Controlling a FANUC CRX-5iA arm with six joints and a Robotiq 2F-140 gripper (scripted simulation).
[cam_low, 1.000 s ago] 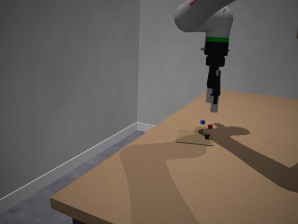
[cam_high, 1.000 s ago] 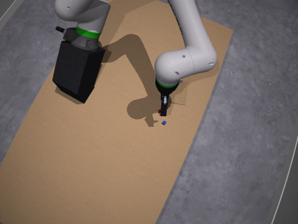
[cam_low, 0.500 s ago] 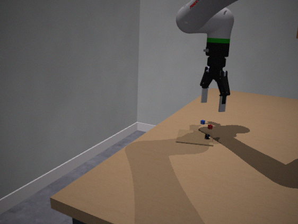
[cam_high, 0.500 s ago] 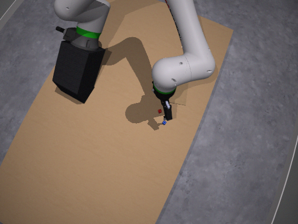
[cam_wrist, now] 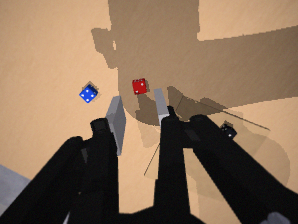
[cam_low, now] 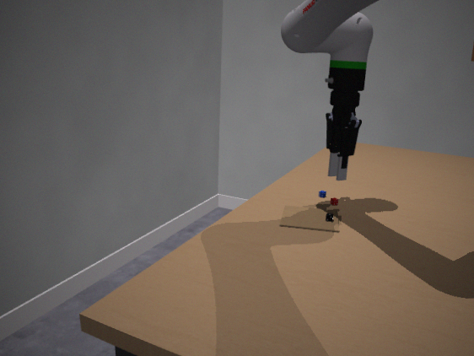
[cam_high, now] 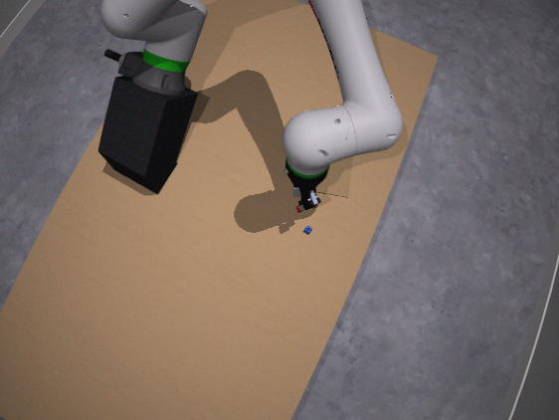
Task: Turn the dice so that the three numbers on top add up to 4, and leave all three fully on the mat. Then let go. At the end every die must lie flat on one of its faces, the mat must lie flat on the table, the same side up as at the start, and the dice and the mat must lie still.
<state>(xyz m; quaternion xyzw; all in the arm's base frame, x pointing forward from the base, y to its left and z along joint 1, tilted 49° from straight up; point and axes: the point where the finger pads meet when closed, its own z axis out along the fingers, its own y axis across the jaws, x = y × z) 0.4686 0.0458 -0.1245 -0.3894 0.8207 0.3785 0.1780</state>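
The red die is 10 cm below my hand. Also, from my hand: blue die (5 cm ahead, 4 cm to the right, 10 cm below); black die (3 cm behind, 13 cm to the left, 10 cm below); tan mat (2 cm ahead, 14 cm to the left, 11 cm below).
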